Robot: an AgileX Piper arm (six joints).
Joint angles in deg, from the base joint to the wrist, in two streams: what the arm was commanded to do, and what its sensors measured. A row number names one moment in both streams.
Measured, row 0:
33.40, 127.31, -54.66, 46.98, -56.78, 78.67
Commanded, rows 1 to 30:
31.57, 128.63, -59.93, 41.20, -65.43, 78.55
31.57, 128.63, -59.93, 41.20, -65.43, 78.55
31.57, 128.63, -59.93, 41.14, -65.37, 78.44
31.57, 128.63, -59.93, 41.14, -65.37, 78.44
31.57, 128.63, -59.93, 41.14, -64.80, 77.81
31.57, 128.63, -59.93, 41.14, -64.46, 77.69
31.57, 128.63, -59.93, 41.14, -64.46, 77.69
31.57, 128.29, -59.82, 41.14, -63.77, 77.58
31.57, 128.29, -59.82, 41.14, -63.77, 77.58
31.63, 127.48, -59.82, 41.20, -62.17, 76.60
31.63, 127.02, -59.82, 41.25, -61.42, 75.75
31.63, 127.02, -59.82, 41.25, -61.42, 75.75
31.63, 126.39, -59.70, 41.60, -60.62, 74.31
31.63, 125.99, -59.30, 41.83, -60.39, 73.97
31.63, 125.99, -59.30, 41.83, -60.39, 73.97
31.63, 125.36, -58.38, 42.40, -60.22, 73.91
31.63, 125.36, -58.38, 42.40, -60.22, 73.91
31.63, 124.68, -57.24, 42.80, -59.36, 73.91
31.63, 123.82, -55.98, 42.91, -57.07, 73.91
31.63, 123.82, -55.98, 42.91, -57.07, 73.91
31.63, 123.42, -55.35, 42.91, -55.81, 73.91
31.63, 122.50, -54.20, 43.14, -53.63, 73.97
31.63, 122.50, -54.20, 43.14, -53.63, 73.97
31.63, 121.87, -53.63, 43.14, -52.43, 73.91
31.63, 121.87, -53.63, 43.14, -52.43, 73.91
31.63, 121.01, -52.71, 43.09, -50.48, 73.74
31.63, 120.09, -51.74, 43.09, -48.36, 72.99
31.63, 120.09, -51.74, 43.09, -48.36, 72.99
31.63, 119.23, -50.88, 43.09, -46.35, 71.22
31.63, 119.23, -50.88, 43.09, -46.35, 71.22
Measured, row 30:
31.86, 121.30, -51.62, 44.86, -47.78, 74.03
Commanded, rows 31 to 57:
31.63, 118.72, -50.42, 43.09, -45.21, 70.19
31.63, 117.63, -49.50, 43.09, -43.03, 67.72
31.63, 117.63, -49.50, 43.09, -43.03, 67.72
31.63, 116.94, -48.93, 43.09, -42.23, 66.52
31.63, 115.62, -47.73, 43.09, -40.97, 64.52
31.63, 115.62, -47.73, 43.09, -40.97, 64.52
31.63, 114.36, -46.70, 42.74, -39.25, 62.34
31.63, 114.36, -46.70, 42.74, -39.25, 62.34
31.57, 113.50, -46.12, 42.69, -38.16, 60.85
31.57, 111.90, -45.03, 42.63, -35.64, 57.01
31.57, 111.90, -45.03, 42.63, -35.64, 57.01
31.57, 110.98, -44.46, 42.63, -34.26, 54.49
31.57, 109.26, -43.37, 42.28, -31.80, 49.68
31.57, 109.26, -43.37, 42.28, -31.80, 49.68
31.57, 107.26, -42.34, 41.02, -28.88, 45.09
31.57, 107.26, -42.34, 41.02, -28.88, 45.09
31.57, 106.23, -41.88, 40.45, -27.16, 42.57
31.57, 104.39, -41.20, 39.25, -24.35, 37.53
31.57, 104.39, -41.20, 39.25, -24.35, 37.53
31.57, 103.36, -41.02, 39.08, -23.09, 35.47
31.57, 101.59, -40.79, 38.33, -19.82, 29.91
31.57, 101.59, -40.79, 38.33, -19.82, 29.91
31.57, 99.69, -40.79, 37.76, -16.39, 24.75
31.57, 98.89, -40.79, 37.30, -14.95, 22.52
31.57, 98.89, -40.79, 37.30, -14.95, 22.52
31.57, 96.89, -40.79, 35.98, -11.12, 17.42
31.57, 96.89, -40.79, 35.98, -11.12, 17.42
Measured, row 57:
31.86, 99.81, -41.02, 38.27, -16.79, 25.61
